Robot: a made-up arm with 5 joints.
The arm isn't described. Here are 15 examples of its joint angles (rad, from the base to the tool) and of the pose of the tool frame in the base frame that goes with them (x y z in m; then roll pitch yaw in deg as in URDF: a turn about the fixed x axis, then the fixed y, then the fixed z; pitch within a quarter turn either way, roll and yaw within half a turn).
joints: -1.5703 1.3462 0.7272 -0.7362 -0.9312
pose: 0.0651 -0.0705 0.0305 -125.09 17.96 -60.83
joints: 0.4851 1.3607 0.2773 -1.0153 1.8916
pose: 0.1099 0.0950 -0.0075 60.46 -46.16 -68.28
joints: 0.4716 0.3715 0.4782 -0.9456 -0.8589
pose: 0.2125 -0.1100 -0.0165 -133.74 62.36 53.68
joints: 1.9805 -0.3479 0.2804 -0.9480 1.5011
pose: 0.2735 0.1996 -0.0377 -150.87 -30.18 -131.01
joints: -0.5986 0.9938 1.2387 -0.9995 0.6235
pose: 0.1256 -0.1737 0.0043 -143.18 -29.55 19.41
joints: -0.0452 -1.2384 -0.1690 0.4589 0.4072
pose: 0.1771 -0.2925 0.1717 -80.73 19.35 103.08
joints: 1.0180 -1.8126 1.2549 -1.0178 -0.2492
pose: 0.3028 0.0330 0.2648 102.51 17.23 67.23
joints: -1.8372 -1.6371 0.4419 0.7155 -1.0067
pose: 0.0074 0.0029 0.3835 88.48 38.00 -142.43
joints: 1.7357 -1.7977 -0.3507 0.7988 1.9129
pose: 0.3847 0.0484 0.0885 -162.96 -72.62 -100.35
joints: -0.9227 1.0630 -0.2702 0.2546 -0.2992
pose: 0.0830 0.0221 -0.0507 -78.87 -38.08 31.15
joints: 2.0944 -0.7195 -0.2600 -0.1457 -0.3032
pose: 0.3494 0.1714 -0.0170 -119.17 31.64 -172.29
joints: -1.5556 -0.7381 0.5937 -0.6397 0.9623
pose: -0.0796 -0.1080 0.2945 -146.68 55.16 13.18
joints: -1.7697 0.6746 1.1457 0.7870 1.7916
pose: 0.0413 -0.1339 0.1613 177.19 17.61 145.04
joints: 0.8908 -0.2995 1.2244 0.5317 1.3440
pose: 0.3566 0.0756 0.0501 171.20 -9.54 -110.73
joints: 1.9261 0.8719 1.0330 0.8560 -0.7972
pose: 0.0950 0.2088 0.0226 135.89 -74.84 -103.22
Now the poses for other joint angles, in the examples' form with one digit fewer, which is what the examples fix.
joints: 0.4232 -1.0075 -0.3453 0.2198 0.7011
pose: 0.252 -0.266 0.069 -77.2 -7.0 114.3
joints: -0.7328 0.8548 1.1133 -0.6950 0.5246
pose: 0.114 -0.194 0.015 -150.9 -26.9 30.8
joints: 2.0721 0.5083 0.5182 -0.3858 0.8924
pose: 0.085 0.181 -0.044 152.1 -53.7 -79.7
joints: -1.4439 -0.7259 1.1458 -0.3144 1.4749
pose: 0.033 -0.174 0.299 -120.5 30.3 87.7
